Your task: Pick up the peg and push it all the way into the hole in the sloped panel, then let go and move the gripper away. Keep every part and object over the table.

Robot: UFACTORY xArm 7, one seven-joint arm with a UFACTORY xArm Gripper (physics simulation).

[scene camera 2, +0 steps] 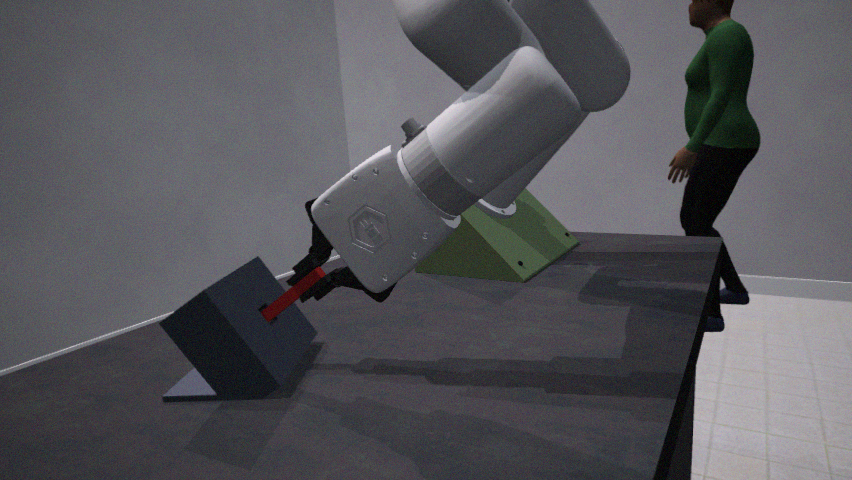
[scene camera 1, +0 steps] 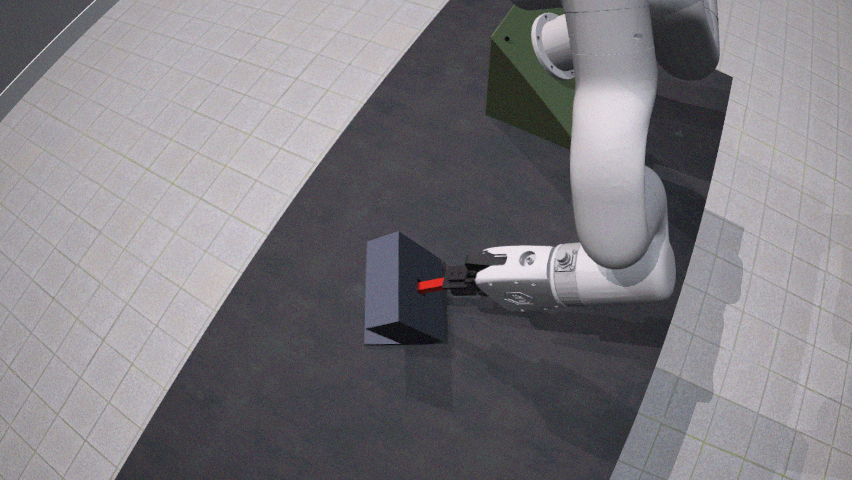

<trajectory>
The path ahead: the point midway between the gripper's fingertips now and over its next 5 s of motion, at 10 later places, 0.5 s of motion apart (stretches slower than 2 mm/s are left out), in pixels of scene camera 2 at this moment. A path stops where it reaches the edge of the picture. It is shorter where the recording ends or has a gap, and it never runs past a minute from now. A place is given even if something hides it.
The gripper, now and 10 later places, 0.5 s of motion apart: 301,287; 290,296; 277,308; 279,305; 280,305; 275,308; 272,310; 269,314; 266,316; 269,313; 270,312
</trajectory>
